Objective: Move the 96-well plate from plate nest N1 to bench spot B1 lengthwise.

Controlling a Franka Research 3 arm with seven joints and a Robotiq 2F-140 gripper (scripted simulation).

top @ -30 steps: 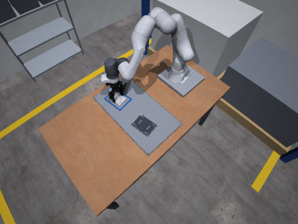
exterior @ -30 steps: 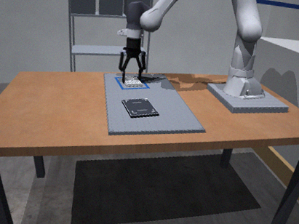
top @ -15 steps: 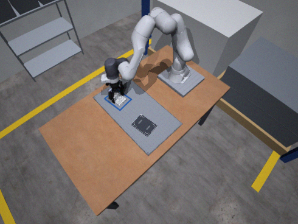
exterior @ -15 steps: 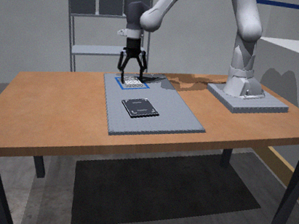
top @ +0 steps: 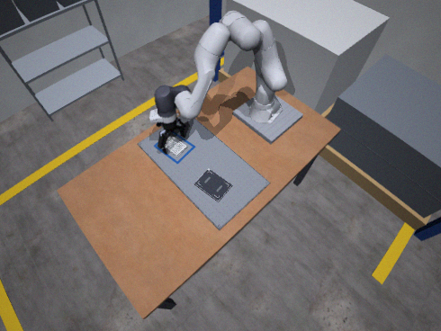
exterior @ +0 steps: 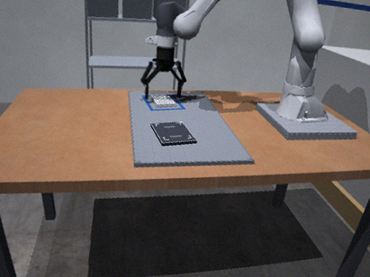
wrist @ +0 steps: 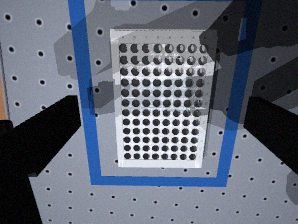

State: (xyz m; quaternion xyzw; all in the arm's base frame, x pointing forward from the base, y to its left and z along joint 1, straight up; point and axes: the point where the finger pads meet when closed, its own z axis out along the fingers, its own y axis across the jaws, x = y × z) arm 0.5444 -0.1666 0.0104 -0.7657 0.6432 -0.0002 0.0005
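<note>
Now: the white 96-well plate 20 mm below my hand. Round my hand: black plate nest 340 mm to the left, 20 mm below.
</note>
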